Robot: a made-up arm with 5 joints.
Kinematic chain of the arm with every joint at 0, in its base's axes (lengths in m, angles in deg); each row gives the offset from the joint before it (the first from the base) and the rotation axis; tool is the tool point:
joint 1: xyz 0 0 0.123 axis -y
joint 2: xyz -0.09 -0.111 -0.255 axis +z
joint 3: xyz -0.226 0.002 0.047 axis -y
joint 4: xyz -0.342 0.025 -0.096 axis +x
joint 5: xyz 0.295 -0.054 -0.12 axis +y
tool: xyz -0.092 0 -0.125
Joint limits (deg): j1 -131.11..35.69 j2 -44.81..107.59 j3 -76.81..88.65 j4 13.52..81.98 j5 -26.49..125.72
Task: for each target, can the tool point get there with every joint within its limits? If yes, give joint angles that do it. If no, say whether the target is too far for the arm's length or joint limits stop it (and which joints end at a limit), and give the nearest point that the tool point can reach.
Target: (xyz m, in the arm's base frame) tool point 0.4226 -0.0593 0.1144
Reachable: no: joint limits stop it (at a limit: joint 1, joint 2, joint 3, joint 5) | nearest point 0.2594 -0.0318 -0.0465 | short by 0.231 m
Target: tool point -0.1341 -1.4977 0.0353
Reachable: no: too far | nearest point -0.1800 -0.7190 0.0053 | short by 0.781 m
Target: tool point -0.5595 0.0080 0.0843
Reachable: yes | joints -23.04 -16.61 -30.12 51.96 101.99
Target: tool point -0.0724 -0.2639 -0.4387
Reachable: yes | joints 20.69 89.61 50.64 60.79 22.65
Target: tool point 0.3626 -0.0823 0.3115
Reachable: no: joint limits stop it (at a limit: joint 1, joint 3, joint 4) | nearest point 0.2635 -0.0721 0.5353 | short by 0.245 m
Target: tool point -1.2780 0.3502 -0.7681
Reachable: no: too far | nearest point -0.5989 0.0866 -0.2946 | short by 0.869 m
